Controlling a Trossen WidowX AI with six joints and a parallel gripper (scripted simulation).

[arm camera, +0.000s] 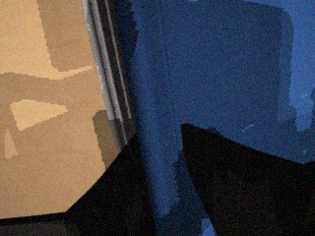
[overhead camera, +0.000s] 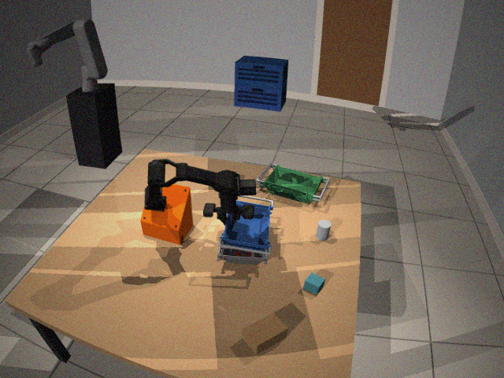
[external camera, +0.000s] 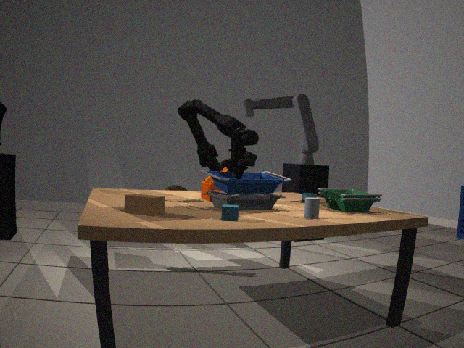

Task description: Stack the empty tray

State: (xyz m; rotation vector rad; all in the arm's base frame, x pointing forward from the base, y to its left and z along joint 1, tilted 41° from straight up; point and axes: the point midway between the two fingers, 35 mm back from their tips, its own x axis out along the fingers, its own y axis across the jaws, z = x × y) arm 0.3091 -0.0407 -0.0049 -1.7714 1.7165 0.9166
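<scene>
Now: gripper tip 70 mm short of the blue tray, 10 mm to the right of it and 20 mm below it. Round my gripper tip: tan box: 220 mm ahead, 420 mm to the right, 60 mm below; grey cylinder: 370 mm ahead, 140 mm to the left, 60 mm below.
</scene>
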